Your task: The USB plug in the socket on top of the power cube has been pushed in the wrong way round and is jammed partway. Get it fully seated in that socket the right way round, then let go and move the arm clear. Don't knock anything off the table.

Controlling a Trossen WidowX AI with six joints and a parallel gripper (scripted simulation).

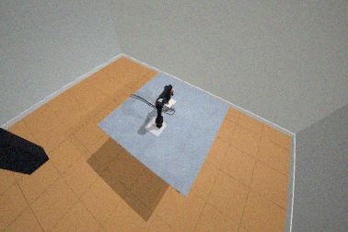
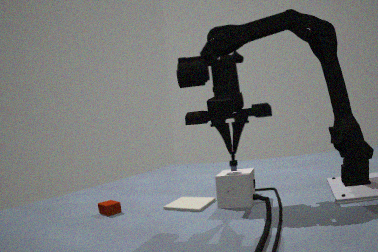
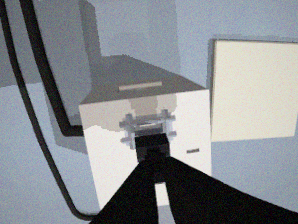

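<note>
The dark USB plug is 20 mm below my gripper tip. Also, from my gripper tip: flat cream pad (120 mm below, 110 mm ahead, 10 mm to the left); then red block (260 mm ahead, 130 mm to the left, 110 mm below).
</note>
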